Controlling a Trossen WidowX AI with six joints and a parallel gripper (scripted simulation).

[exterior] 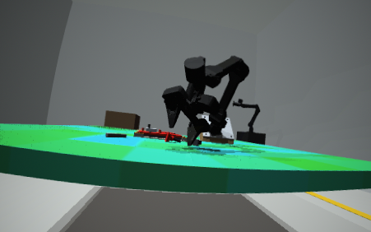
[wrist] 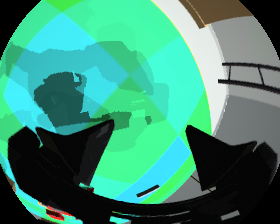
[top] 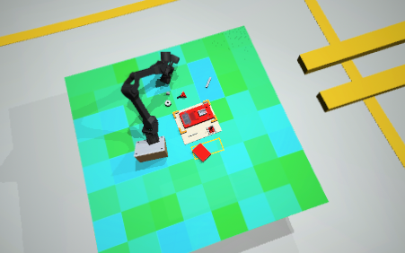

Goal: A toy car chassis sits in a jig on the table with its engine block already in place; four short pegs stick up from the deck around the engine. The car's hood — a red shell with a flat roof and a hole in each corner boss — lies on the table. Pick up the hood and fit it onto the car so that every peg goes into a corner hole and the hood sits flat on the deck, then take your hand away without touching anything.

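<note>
Right now the red hood is 600 mm to the right of my gripper tip, 40 mm behind it and 20 mm below it. Round my gripper tip: grey rod 190 mm ahead, 180 mm to the right, 20 mm below.
</note>
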